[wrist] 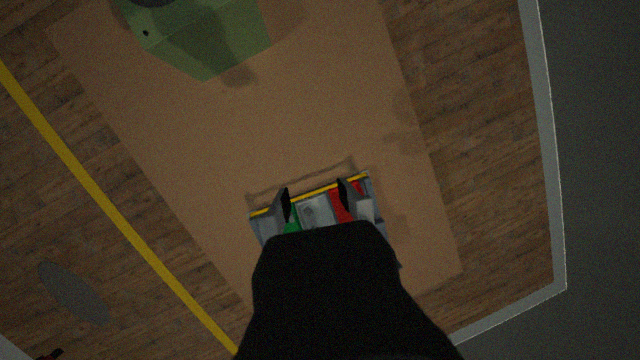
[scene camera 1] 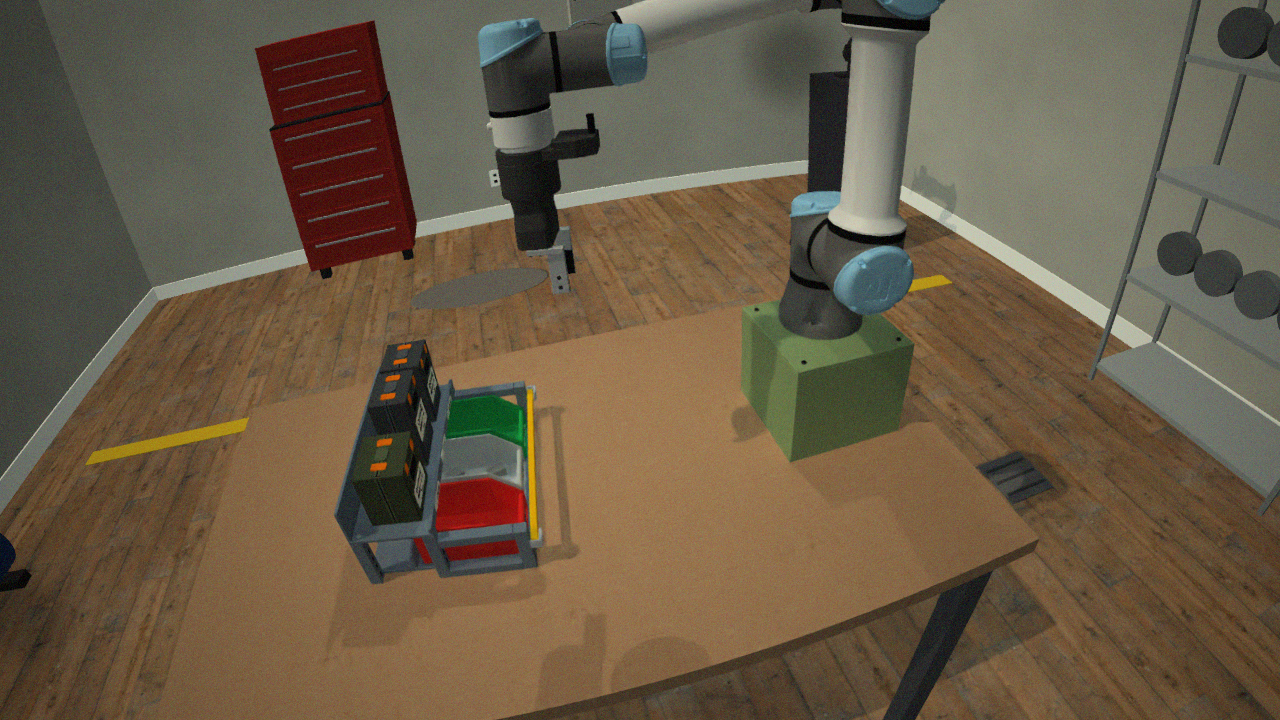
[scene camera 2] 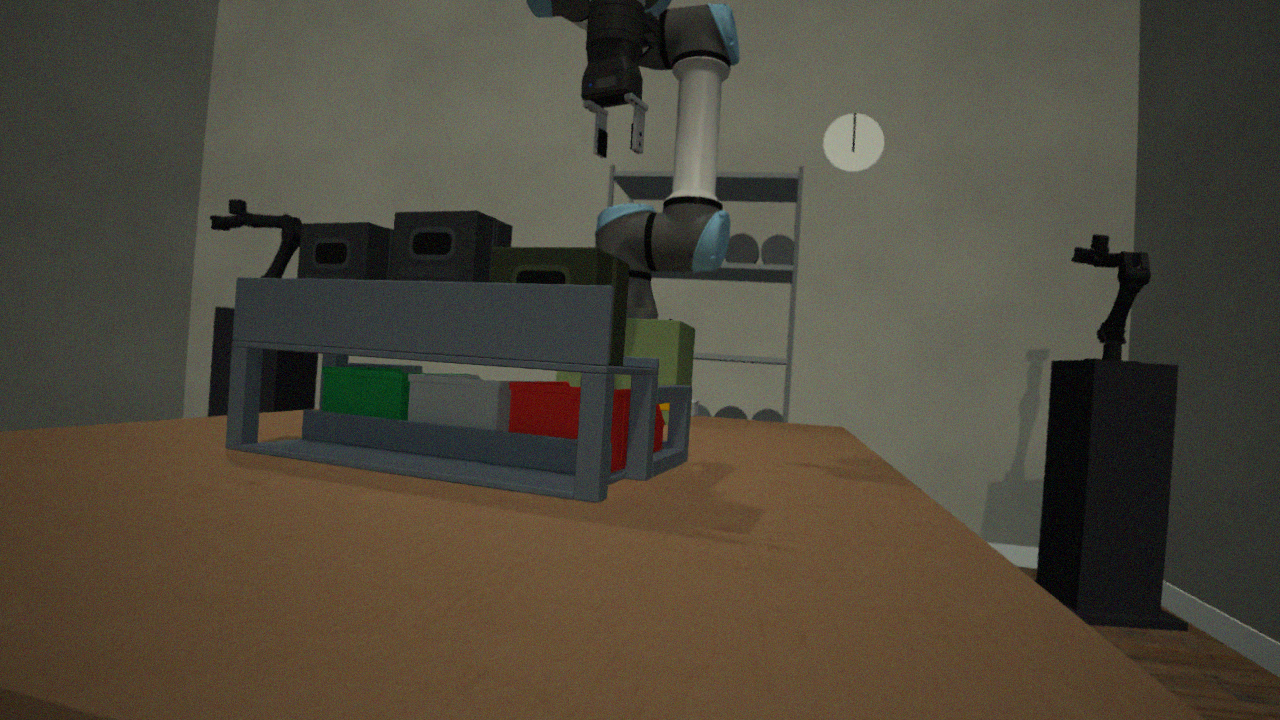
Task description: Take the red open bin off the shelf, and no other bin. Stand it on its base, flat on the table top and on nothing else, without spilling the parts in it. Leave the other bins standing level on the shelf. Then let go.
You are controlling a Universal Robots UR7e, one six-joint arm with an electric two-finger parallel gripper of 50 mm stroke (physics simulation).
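Note:
The red open bin stands in the lower tier of the grey shelf, at the end nearest scene camera 1. A grey bin is beside it, and a green bin is beyond that. The bins look level; the parts in the red bin cannot be made out. My gripper is open and empty, pointing down, high above the table and apart from the shelf. In the wrist view a finger hides part of the red bin.
Dark boxes and an olive box stand on the shelf's upper tier. A yellow bar runs along the bins' open side. The green robot base block stands on the table.

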